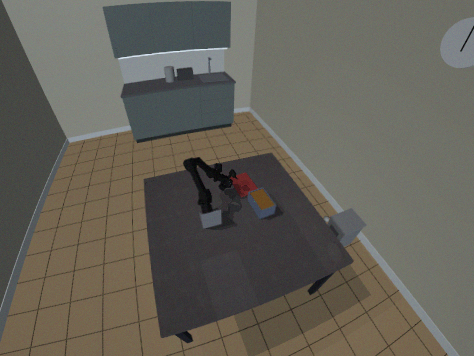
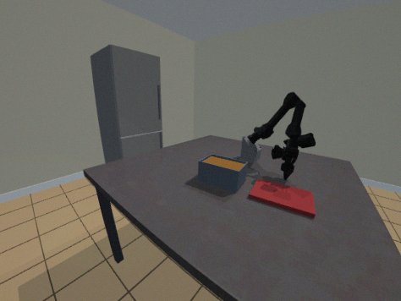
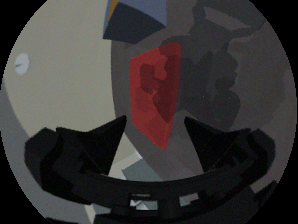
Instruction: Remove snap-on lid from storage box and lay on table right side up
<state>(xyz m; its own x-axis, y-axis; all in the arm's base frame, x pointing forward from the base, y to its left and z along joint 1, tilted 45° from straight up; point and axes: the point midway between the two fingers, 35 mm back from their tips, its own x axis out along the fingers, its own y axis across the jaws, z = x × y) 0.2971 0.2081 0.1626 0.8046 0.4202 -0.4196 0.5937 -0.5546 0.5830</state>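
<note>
Right now my gripper tip is 90 mm short of the lid and 50 mm above it. The rest, counted from my gripper tip: blue-grey storage box: 270 mm to the right, 110 mm ahead, 10 mm below.
</note>
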